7 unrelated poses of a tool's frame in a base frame.
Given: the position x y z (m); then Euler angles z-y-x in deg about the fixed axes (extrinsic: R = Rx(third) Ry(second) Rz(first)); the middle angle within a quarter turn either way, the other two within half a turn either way.
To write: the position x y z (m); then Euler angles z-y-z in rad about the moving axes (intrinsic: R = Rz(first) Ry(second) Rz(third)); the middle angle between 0 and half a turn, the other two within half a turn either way. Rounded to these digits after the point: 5 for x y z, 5 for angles.
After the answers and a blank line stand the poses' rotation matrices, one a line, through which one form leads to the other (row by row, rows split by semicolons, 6 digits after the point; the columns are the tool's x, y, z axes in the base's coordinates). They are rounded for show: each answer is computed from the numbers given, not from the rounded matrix.
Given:
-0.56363, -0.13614, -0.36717, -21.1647, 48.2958, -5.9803
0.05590, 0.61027, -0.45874, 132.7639, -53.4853, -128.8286
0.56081, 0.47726, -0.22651, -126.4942, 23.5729, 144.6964
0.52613, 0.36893, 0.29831, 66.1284, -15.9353, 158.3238
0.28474, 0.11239, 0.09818, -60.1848, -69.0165, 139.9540
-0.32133, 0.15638, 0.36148, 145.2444, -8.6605, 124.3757
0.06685, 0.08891, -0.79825, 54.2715, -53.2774, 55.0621
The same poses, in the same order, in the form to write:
-0.56363, -0.13614, -0.36717, 0.09258, 0.84776, -0.50880
0.05590, 0.61027, -0.45874, 2.61844, 1.95312, 1.32053
0.56081, 0.47726, -0.22651, -0.92410, 2.41584, -0.12285
0.52613, 0.36893, 0.29831, -2.22887, 2.67604, 2.12046
0.28474, 0.11239, 0.09818, -2.89966, 1.84849, -0.31752
-0.32133, 0.15638, 0.36148, -1.75329, 2.16299, -2.28004
0.06685, 0.08891, -0.79825, -2.59273, 1.22129, 3.02846

0.620409 0.240201 0.746589; -0.431623 0.899387 0.069314; -0.654824 -0.365248 0.661664
-0.404012 -0.436845 -0.803704; -0.885424 -0.033946 0.463543; -0.229779 0.898896 -0.373079
-0.545111 0.736832 0.399916; 0.518624 0.671166 -0.529684; -0.658698 -0.081331 -0.747999
0.389137 -0.879314 -0.274552; -0.890829 -0.283338 -0.355167; 0.234513 0.382787 -0.893576
0.178048 0.310699 -0.933684; 0.365510 -0.901841 -0.230402; -0.913620 -0.300248 -0.274135
-0.812223 -0.563577 -0.150579; -0.219767 0.534734 -0.815942; 0.540366 -0.629635 -0.558179
0.349165 -0.485405 -0.801540; 0.081205 0.867832 -0.490176; 0.933536 0.106063 0.342434

